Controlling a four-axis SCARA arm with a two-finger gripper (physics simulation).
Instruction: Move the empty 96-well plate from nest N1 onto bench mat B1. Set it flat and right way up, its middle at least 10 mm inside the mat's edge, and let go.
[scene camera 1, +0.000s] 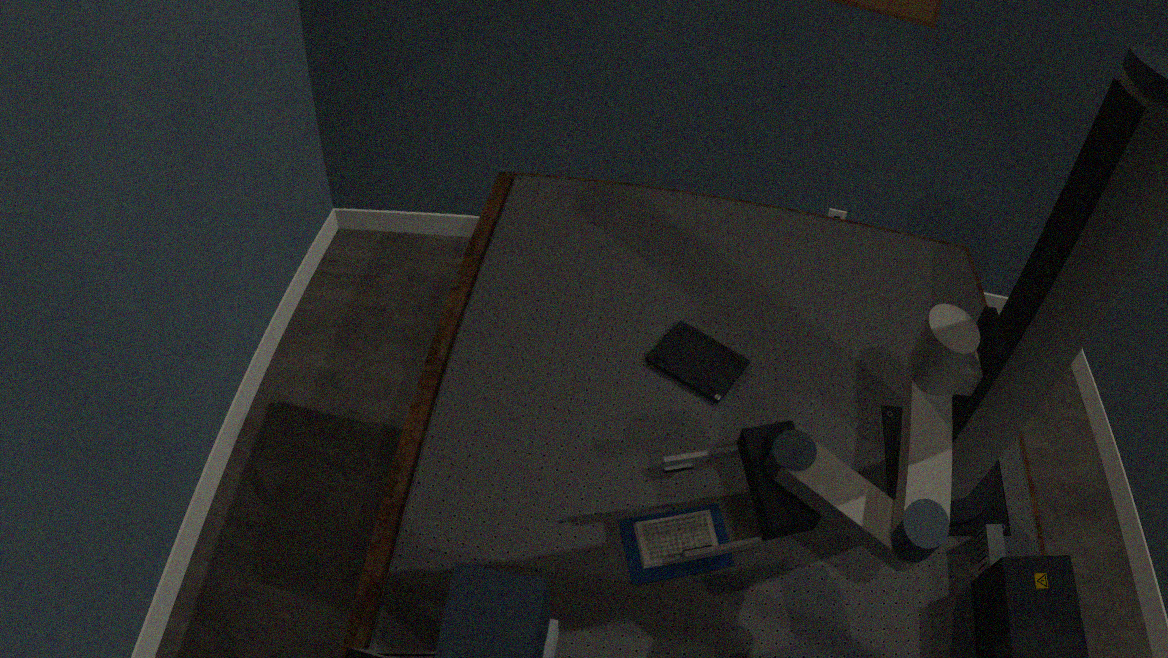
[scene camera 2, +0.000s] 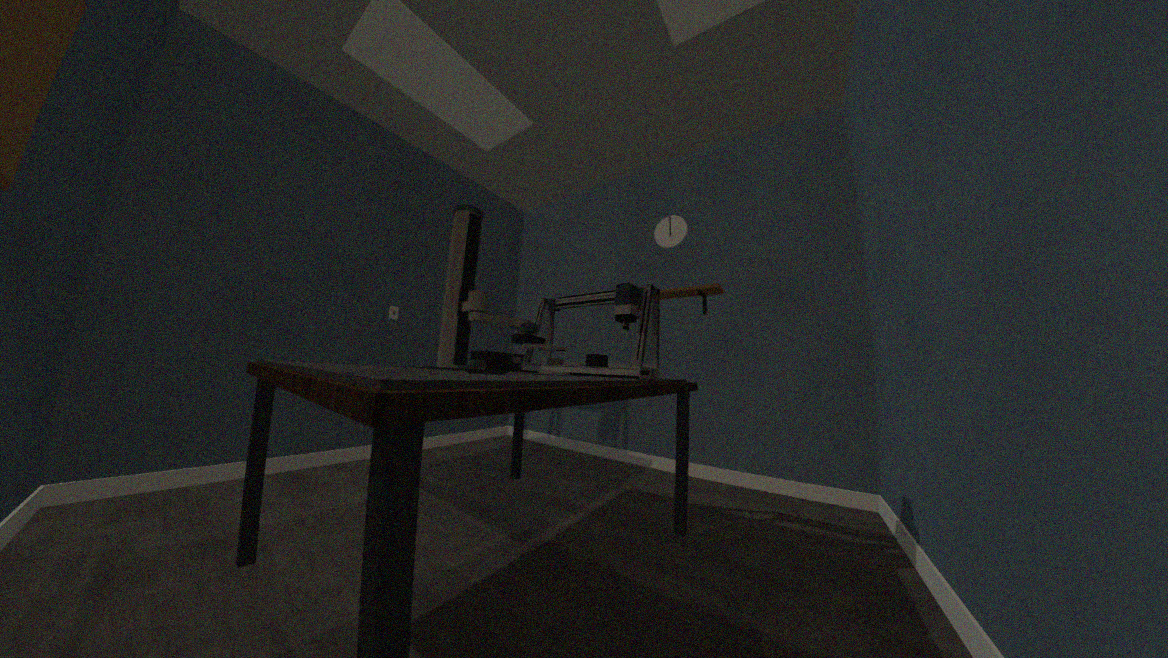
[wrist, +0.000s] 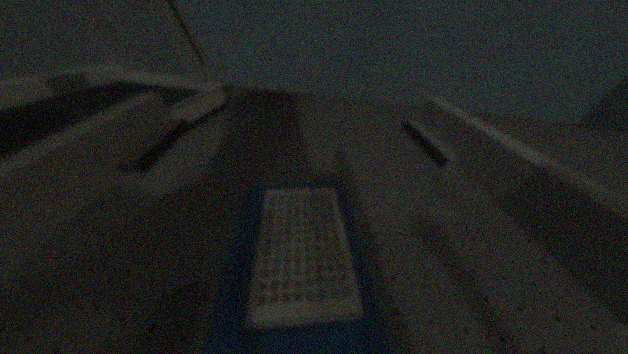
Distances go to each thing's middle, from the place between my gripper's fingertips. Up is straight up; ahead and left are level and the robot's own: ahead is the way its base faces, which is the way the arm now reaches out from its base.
The blue bench mat B1 (scene camera 1: 638, 575) is 20 mm behind my hand and 120 mm below it.
